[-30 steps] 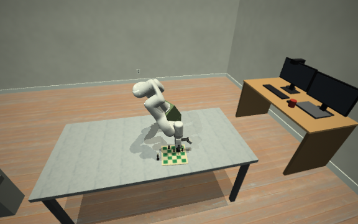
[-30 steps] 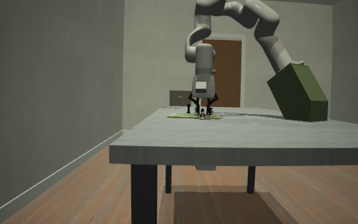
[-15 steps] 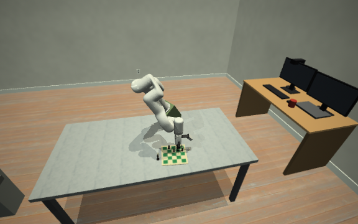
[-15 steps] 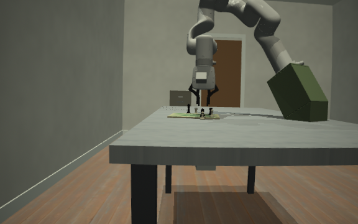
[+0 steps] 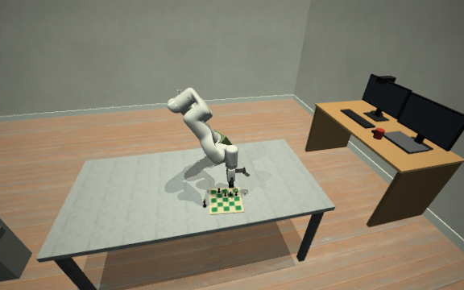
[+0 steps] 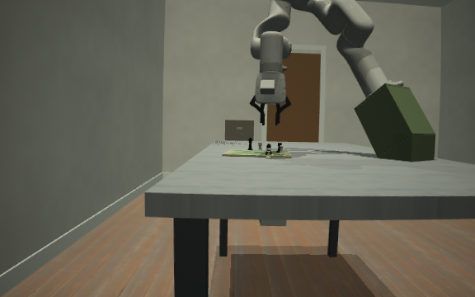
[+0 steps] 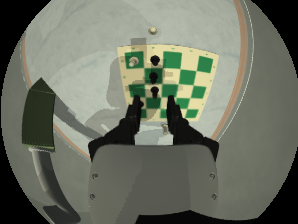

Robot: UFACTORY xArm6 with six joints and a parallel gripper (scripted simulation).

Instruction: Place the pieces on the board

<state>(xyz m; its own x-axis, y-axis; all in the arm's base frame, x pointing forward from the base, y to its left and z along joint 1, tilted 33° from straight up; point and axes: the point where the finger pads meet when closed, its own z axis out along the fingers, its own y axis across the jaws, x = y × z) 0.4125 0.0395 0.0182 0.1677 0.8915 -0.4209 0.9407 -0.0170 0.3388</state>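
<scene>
The white rook is 1 cm ahead of my hand, 18 cm to the right of it and 10 cm below it. Also, from my hand: chessboard 3 cm ahead, 4 cm to the right, 12 cm below; black queen 4 cm ahead, 19 cm to the right, 9 cm below.
</scene>
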